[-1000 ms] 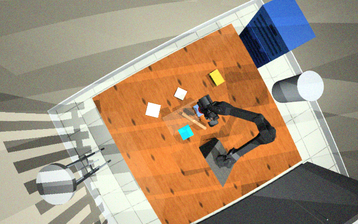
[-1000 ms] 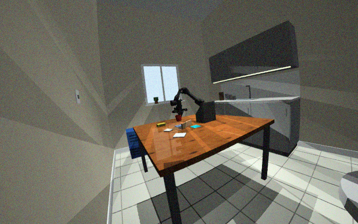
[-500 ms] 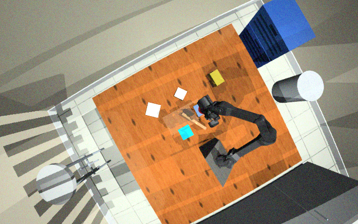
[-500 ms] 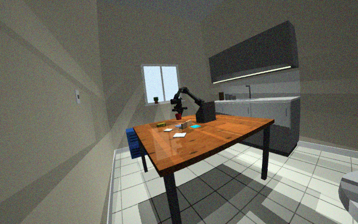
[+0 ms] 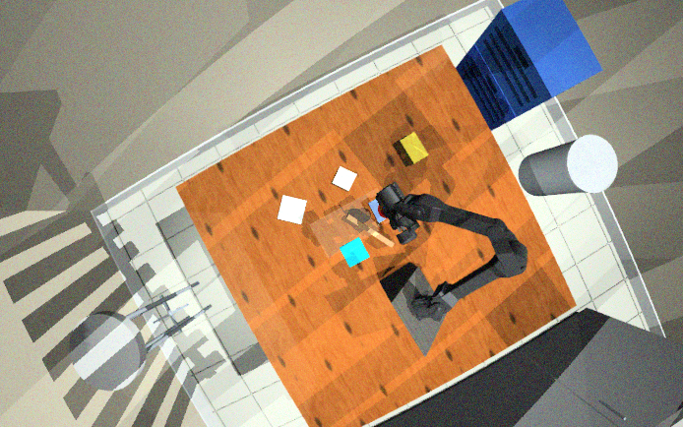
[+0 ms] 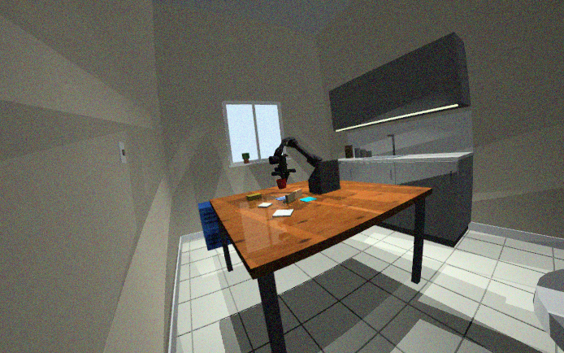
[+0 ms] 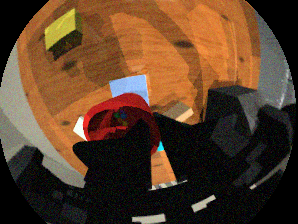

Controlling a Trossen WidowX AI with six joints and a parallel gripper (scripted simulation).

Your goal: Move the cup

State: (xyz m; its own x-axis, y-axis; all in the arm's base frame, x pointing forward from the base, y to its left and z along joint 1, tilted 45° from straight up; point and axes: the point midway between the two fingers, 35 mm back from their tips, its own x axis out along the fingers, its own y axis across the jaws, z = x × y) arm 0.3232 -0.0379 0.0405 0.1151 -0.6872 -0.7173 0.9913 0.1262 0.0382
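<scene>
The cyan pad is 18 cm to the left of my gripper tip, 12 cm below it and 8 cm behind it. Also, from my gripper tip: light blue pad: 12 cm below, 4 cm ahead, 1 cm to the right; then wooden block: 10 cm below, 9 cm to the left, 2 cm behind; then red cup: 3 cm ahead.
</scene>
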